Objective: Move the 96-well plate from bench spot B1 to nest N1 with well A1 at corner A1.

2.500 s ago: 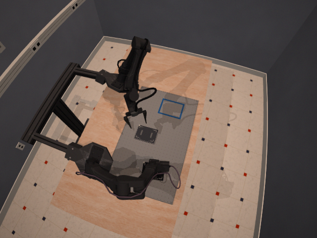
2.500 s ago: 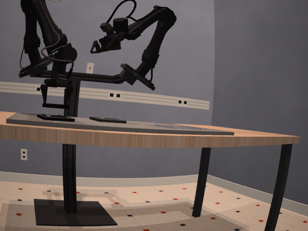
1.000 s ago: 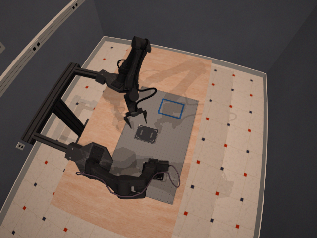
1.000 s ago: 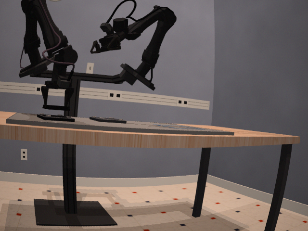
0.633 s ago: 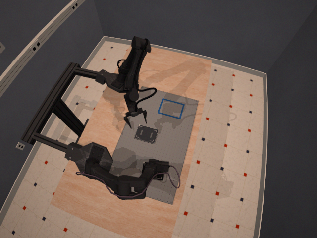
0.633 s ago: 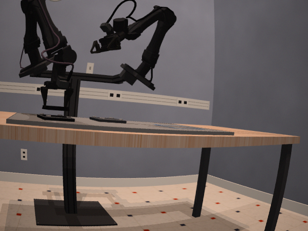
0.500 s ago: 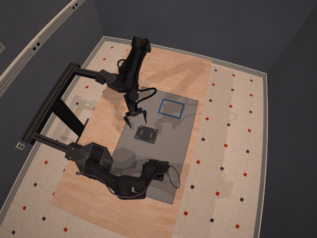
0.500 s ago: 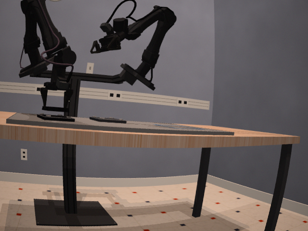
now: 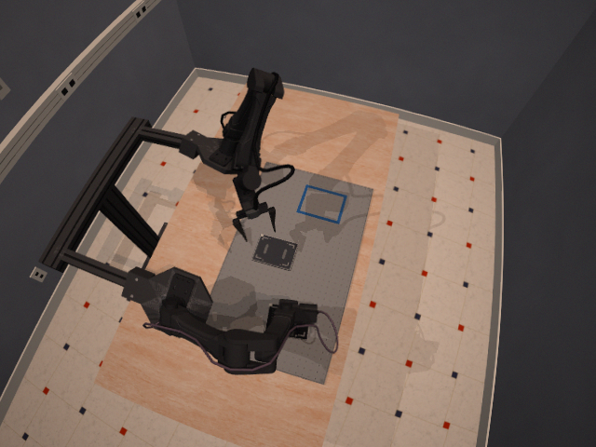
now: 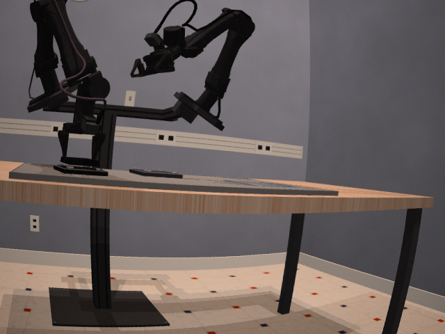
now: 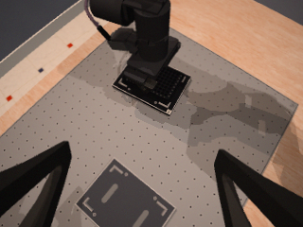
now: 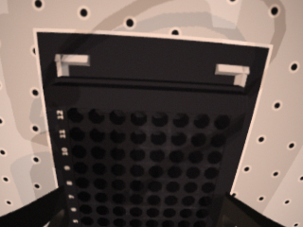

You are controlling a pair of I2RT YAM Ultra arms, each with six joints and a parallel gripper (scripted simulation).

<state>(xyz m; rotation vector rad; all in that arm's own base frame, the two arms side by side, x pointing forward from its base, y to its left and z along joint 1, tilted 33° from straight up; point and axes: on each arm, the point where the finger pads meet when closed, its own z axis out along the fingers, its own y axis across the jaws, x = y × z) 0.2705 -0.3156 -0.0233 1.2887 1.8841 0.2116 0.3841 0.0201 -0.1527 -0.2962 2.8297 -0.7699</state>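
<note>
The black plate nest is 1 cm ahead of my right hand and 3 cm below it. Also, from my right hand: 96-well plate (right at my right hand); A1 label (7 cm behind, 5 cm to the left, 2 cm below).
</note>
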